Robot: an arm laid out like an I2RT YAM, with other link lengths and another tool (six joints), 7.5 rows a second.
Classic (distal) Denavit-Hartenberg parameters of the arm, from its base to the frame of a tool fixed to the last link. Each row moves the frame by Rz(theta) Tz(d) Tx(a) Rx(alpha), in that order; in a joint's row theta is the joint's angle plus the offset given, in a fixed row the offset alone. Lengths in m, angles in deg.
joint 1: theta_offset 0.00; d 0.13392; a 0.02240; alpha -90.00
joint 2: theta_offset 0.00; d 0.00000; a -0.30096; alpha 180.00
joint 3: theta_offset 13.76; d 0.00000; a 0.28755; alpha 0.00
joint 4: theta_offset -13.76; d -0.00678; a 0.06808; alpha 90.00
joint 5: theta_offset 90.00; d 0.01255; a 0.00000; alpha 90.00
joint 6: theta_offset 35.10; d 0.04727; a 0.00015; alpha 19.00
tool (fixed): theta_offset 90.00; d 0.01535; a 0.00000; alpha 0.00
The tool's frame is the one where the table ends.
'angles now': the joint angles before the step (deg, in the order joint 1, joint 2, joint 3, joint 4, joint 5, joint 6). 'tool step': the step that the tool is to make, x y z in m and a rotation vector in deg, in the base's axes. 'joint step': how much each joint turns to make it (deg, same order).
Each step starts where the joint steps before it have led.
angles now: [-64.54, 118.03, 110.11, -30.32, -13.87, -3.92]
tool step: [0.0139, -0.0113, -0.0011, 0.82, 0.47, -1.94]
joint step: [1.06, 4.04, 6.21, -2.70, 2.38, 1.86]
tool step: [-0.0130, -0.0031, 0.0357, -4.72, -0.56, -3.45]
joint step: [-1.02, -1.23, 3.79, -0.50, 2.89, 0.19]
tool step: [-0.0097, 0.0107, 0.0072, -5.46, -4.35, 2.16]
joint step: [-0.82, -5.63, -9.60, 10.74, -3.39, -0.13]
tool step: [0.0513, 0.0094, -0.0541, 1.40, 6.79, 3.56]
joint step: [5.63, 4.09, -2.86, 1.95, 4.47, -3.68]
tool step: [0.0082, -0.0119, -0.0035, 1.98, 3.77, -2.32]
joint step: [0.49, 4.56, 7.70, -6.78, 3.58, -0.27]
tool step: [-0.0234, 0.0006, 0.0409, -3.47, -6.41, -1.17]
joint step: [-2.33, -4.22, -0.71, 2.92, -3.06, 2.62]
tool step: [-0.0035, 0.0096, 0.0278, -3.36, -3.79, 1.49]
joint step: [-0.08, -2.96, -0.75, 2.67, -2.19, 0.83]
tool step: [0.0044, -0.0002, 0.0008, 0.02, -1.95, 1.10]
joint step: [0.23, 0.25, 0.07, 1.31, -1.50, 1.23]
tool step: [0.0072, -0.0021, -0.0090, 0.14, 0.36, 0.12]
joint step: [0.60, 1.00, -0.21, 0.90, 0.54, -0.03]
